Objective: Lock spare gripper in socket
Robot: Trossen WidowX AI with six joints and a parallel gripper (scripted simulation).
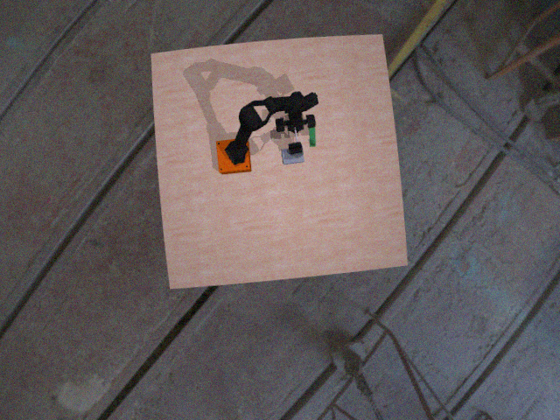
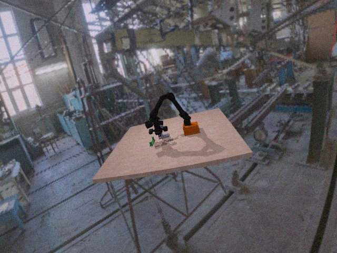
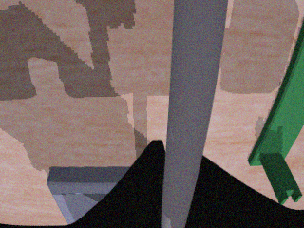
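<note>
My gripper tip is now 11 cm to the left of the mount. From my gripper tip the other things lie so: spare gripper (11 cm to the right, 8 cm above); then green bar (10 cm ahead, 3 cm below, 1 cm to the left).
</note>
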